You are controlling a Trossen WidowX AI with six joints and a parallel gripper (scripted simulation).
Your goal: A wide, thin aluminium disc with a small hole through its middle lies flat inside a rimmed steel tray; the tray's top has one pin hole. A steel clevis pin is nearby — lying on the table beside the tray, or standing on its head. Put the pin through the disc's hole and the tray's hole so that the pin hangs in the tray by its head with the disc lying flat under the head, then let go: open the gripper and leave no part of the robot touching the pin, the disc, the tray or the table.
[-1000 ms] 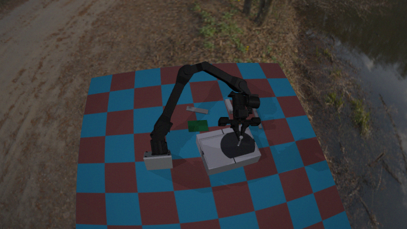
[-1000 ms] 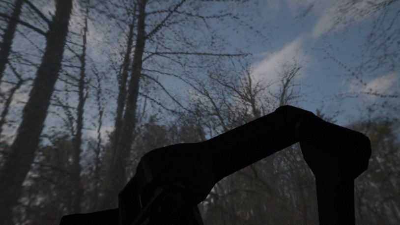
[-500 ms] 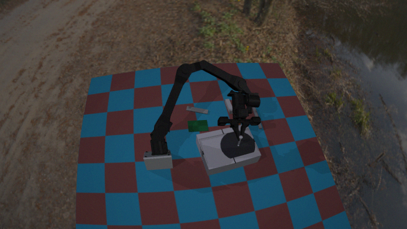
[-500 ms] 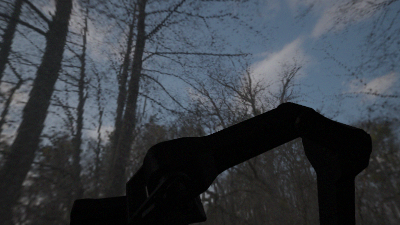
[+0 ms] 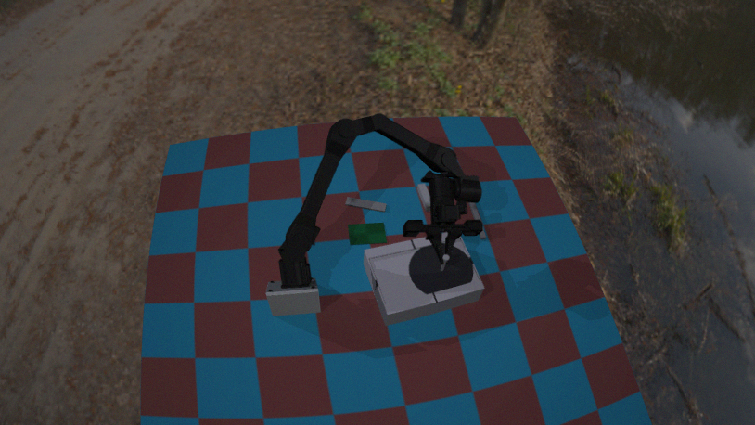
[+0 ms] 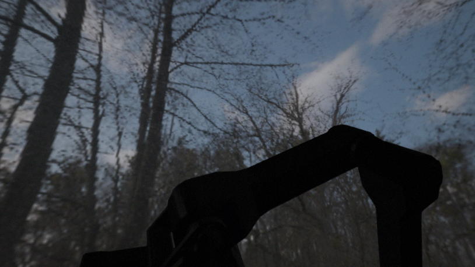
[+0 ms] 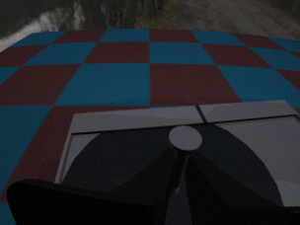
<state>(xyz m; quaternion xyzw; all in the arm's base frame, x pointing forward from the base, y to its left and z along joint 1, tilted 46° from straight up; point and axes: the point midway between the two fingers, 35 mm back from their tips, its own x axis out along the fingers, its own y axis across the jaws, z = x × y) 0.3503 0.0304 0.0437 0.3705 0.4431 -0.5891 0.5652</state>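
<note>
Right now my gripper tip is 40 mm past the steel tray, 40 mm above it and 10 mm to the right of it. Round my gripper tip: flat green piece 170 mm to the left, 160 mm behind, 90 mm below; steel clevis pin 10 mm to the left, 10 mm below; dark round disc 30 mm below, 10 mm to the left.
</note>
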